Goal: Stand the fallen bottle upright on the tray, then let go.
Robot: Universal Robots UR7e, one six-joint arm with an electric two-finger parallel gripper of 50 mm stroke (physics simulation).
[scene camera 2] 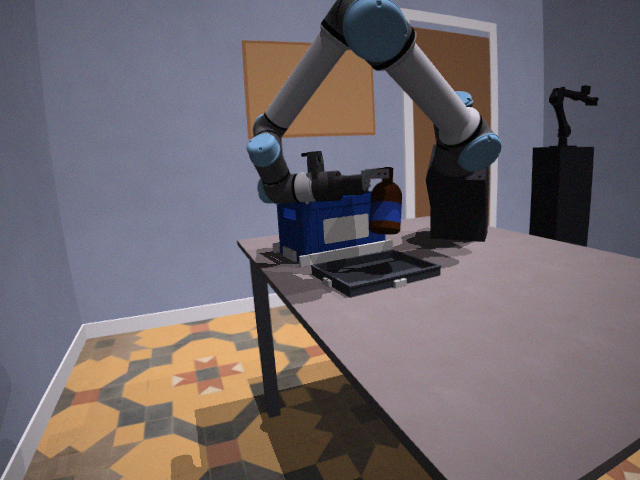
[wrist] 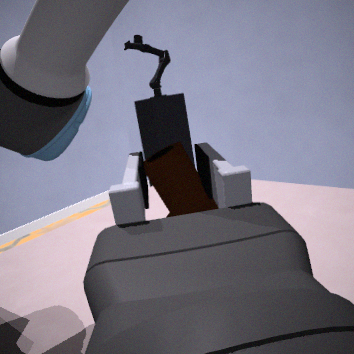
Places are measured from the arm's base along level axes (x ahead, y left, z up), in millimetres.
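Where they show: gripper, fingertip midpoint: (scene camera 2: 390,172) (wrist: 170,164).
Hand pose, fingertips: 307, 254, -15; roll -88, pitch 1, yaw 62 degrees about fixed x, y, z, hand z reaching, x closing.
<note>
Each offset is from my fingertips to the top centre of the thing, as dx, dy, dz. "*": to the spot under its first point.
A brown bottle @[+17, +16, +14] (scene camera 2: 386,206) with a blue label hangs nearly upright, neck up, in the air above the dark tray @[+50, +17, -219] (scene camera 2: 351,290). Its base is clear of the tray. My gripper (scene camera 2: 385,173) (wrist: 170,164) points sideways and is shut on the bottle's neck. In the wrist view the brown neck @[+8, +0, +5] (wrist: 181,182) shows between the two finger pads, slanted relative to them; the bottle's body is hidden behind the gripper housing. The tray does not show in the wrist view.
A blue crate @[+110, -257, -70] (scene camera 2: 302,235) stands behind the tray, under my wrist. A pale rail @[+76, -164, -215] (scene camera 2: 345,252) lies between crate and tray. Small pale blocks @[* +21, +118, -233] (scene camera 2: 399,282) sit at the tray's edges. A black pedestal (scene camera 2: 558,196) (wrist: 162,122) with a small arm stands away from the table.
</note>
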